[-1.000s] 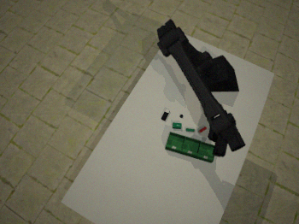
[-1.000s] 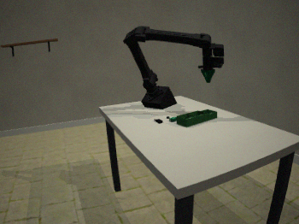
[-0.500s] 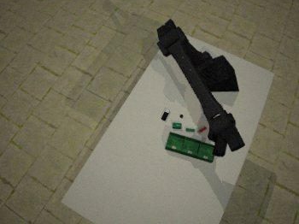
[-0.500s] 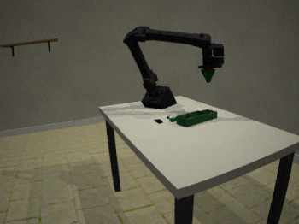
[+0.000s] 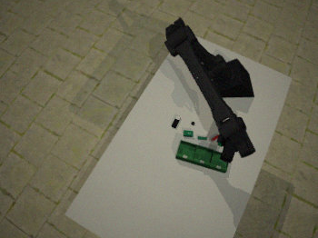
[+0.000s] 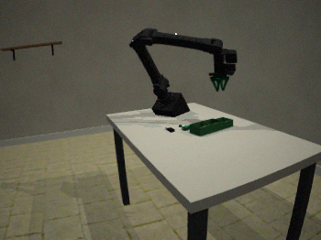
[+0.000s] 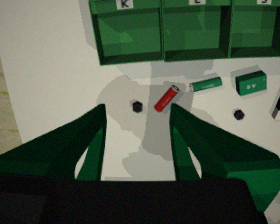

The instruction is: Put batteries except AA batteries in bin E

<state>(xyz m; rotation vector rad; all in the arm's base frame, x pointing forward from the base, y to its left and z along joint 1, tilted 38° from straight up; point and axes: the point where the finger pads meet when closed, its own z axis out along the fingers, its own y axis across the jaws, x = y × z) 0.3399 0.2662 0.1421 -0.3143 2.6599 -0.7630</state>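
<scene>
The green 9 V battery lies 5 cm behind my hand, 20 cm to the right of it and 20 cm below it. Round my hand: green cylindrical battery (7 cm behind, 11 cm to the right, 20 cm below); green bin (2 cm ahead, 7 cm to the right, 19 cm below); red cylindrical battery (10 cm behind, 6 cm to the right, 20 cm below).
</scene>
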